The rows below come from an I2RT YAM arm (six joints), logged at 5 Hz.
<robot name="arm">
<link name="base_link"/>
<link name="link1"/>
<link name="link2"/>
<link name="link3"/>
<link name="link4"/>
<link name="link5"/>
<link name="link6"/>
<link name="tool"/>
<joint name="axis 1" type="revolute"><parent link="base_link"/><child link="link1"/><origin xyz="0 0 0.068" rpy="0 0 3.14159"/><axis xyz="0 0 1"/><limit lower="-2.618" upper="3.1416"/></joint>
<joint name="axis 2" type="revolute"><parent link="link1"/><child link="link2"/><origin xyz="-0.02 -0.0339 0.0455" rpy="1.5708 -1.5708 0"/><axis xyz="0 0 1"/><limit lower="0" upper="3.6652"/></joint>
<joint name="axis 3" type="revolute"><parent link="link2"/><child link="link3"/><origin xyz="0 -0.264 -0.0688" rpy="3.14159 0 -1.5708"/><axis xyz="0 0 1"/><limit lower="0" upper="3.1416"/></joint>
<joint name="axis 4" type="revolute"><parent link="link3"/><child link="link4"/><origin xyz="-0.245 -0.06 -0.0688" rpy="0 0 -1.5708"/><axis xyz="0 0 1"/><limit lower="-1.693" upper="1.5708"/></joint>
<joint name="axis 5" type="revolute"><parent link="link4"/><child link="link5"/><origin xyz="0.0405 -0.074 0.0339" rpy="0 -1.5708 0"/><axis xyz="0 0 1"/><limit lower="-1.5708" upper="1.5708"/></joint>
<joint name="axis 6" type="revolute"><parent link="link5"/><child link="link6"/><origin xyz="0 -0.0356 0.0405" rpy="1.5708 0 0"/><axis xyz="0 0 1"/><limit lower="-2.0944" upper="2.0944"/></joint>
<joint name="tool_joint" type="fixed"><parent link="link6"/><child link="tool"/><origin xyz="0 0 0" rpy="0 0 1.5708"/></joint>
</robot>
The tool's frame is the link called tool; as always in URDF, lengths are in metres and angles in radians.
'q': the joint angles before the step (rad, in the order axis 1, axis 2, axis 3, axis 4, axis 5, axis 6). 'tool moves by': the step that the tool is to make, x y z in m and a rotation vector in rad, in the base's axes. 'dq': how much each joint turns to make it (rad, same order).
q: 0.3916, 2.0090, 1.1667, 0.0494, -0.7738, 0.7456
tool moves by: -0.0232, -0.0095, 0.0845, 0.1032, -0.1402, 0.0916
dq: -0.0062, -0.2392, -0.0003, -0.1058, -0.1011, -0.0488
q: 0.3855, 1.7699, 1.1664, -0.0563, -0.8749, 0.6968
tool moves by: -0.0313, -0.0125, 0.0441, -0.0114, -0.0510, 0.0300
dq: 0.0002, -0.1702, -0.0071, -0.1704, -0.0052, -0.0654
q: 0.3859, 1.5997, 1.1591, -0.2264, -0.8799, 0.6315
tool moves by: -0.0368, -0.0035, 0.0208, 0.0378, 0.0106, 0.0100
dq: 0.0333, -0.1543, -0.0818, -0.0126, -0.0045, 0.0710
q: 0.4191, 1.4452, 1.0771, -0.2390, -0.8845, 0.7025
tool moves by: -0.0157, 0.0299, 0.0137, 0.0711, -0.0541, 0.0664
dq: 0.1075, -0.0201, -0.0101, 0.1356, 0.0156, 0.0846
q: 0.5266, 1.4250, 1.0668, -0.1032, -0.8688, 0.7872
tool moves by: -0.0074, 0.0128, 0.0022, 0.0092, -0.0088, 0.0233
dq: 0.0477, 0.0000, 0.0000, 0.0280, 0.0206, 0.0206
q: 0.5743, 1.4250, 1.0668, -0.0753, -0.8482, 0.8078
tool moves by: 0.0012, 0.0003, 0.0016, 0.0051, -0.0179, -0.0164
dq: 0.0000, -0.0002, 0.0000, 0.0197, 0.0172, 0.0027
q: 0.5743, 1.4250, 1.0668, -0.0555, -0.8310, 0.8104
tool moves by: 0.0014, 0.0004, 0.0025, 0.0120, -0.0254, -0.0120
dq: -0.0004, -0.0001, -0.0001, 0.0290, 0.0121, 0.0016
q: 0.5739, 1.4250, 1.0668, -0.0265, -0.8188, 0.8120
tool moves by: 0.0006, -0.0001, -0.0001, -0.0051, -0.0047, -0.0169
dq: 0.0001, -0.0001, -0.0002, 0.0013, 0.0183, 0.0001
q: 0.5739, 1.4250, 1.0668, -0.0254, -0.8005, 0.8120
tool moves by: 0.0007, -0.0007, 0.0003, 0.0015, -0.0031, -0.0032
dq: -0.0030, 0.0000, 0.0001, 0.0030, 0.0004, -0.0004
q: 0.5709, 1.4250, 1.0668, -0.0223, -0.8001, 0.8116
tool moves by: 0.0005, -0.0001, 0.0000, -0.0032, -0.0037, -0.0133
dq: 0.0000, -0.0001, -0.0003, 0.0021, 0.0141, 0.0008
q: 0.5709, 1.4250, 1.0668, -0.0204, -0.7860, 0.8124
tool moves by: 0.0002, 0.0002, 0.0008, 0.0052, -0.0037, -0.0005
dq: 0.0002, -0.0001, 0.0000, 0.0083, -0.0002, 0.0035
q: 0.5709, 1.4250, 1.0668, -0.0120, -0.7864, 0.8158
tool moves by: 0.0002, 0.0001, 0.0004, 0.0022, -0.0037, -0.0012
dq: 0.0000, 0.0001, 0.0000, 0.0047, 0.0012, 0.0004
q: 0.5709, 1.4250, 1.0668, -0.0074, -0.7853, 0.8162
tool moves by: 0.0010, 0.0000, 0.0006, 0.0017, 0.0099, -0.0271
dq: 0.0001, 0.0001, 0.0002, 0.0080, 0.0231, 0.0223
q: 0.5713, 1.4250, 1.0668, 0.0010, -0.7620, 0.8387
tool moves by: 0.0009, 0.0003, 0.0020, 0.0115, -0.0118, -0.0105
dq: 0.0000, -0.0001, -0.0003, 0.0226, 0.0087, 0.0092
